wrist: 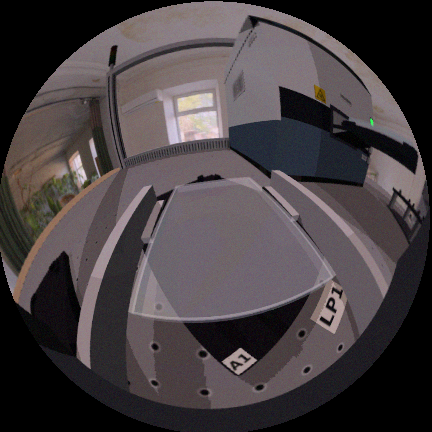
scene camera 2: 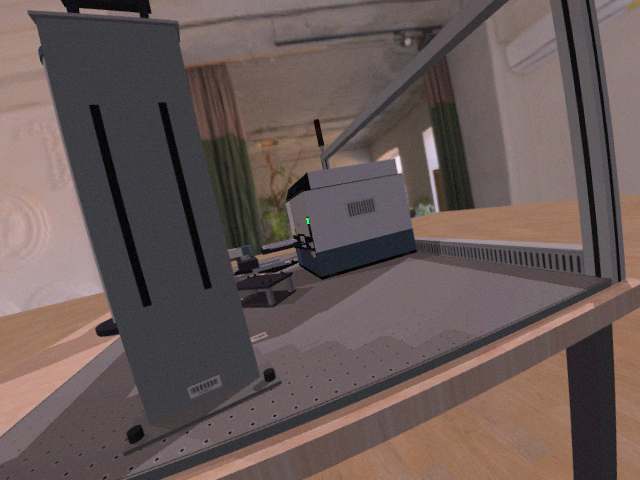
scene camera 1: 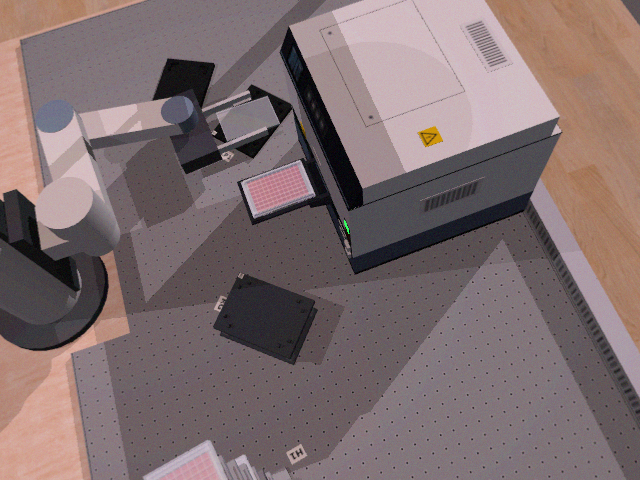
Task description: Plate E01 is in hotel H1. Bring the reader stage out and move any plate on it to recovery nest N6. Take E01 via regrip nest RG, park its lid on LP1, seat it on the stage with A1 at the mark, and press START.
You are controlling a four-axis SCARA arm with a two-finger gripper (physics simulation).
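Frame: origin at the arm's base, x ahead, y left, z up, level; millimetres.
Where they show: gripper, fingertip midpoint: [wrist: 214,184] [scene camera 2: 282,261] [scene camera 1: 258,112]; arm's base, origin of the base link: [scene camera 1: 51,293].
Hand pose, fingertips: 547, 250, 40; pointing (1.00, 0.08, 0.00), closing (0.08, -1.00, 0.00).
Things, the pixels of their top centre, and the offset from my fingertips, as dx, dy, dz. "*": a spot on its surface instead.
- clear lid, middle of its top: [wrist: 219,202] [scene camera 1: 247,116] -29, -2, +0
- dark lid park LP1, middle of its top: [wrist: 216,204] [scene camera 1: 251,116] [scene camera 2: 278,263] -19, +0, -7
- plate with pink wells, middle of its top: [scene camera 1: 277,186] [scene camera 2: 279,242] -19, -266, +112
- extended reader stage, surface spot: [scene camera 1: 281,212] * -27, -315, +97
- regrip nest RG, middle of its top: [scene camera 1: 263,312] [scene camera 2: 258,277] -122, -477, +43
- pink plate, surface spot: [scene camera 1: 191,467] * -227, -756, +402
- blue reader, middle of its top: [scene camera 1: 414,68] [scene camera 2: 334,175] [wrist: 288,61] +258, -260, +324
- black nest, middle of its top: [scene camera 1: 180,85] -154, +152, -9
- frame post, surface spot: [scene camera 2: 589,139] * +457, -962, +215
My gripper [scene camera 1: 258,112] [wrist: 214,184] is shut on a clear lid [scene camera 1: 242,121] [wrist: 235,250], held flat by its sides over the dark lid park LP1 [scene camera 1: 282,105] [wrist: 240,332]. The lid is turned at an angle to the park; whether they touch is unclear. A plate with pink wells [scene camera 1: 279,188] sits on the extended reader stage [scene camera 1: 281,212] [wrist: 390,145]. The regrip nest RG [scene camera 1: 266,320] [scene camera 2: 266,280] is bare. Hotel H1 [scene camera 2: 149,206] is a tall grey tower; a pink plate [scene camera 1: 191,467] shows near its label. N6 and START cannot be made out by label.
The white and blue reader [scene camera 1: 413,103] [scene camera 2: 361,222] [wrist: 295,145] stands right beside the lid park, with a green light [scene camera 1: 346,226] on its front. Another black nest [scene camera 1: 183,80] stands behind my wrist. A frame post [scene camera 2: 589,139] rises at the table's corner.
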